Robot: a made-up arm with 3 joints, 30 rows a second.
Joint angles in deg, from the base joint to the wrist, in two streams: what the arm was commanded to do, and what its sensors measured. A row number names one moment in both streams.
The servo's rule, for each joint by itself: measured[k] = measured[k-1] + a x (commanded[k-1-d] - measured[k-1]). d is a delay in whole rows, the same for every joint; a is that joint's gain. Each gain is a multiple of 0.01, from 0.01 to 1. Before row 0 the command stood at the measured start. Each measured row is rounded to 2 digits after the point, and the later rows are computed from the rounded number. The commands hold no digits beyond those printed.
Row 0, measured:
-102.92, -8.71, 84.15
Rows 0 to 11, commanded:
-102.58, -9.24, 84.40
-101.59, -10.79, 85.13
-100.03, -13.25, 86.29
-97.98, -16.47, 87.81
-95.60, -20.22, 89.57
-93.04, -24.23, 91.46
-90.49, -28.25, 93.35
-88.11, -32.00, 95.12
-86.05, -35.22, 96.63
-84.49, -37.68, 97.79
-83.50, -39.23, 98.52
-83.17, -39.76, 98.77
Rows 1 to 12, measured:
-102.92, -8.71, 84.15
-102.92, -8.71, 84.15
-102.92, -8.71, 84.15
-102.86, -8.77, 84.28
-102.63, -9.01, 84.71
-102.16, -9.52, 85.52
-101.41, -10.35, 86.69
-100.36, -11.53, 88.16
-99.04, -13.05, 89.84
-97.50, -14.87, 91.63
-95.81, -16.93, 93.41
-94.05, -19.12, 95.05
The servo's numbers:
d 3
a 0.18 0.12 0.51

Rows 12 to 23, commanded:
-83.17, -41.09, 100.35
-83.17, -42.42, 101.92
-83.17, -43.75, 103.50
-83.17, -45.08, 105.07
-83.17, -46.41, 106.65
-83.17, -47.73, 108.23
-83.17, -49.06, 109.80
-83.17, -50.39, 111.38
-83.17, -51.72, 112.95
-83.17, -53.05, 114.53
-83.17, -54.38, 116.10
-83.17, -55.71, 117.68
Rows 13 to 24, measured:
-92.33, -21.35, 96.45
-90.74, -23.50, 97.51
-89.38, -25.45, 98.15
-88.26, -27.33, 99.27
-87.34, -29.14, 100.62
-86.59, -30.89, 102.09
-85.97, -32.59, 103.61
-85.47, -34.25, 105.16
-85.06, -35.87, 106.73
-84.72, -37.45, 108.30
-84.44, -39.00, 109.87
-84.21, -40.53, 111.44

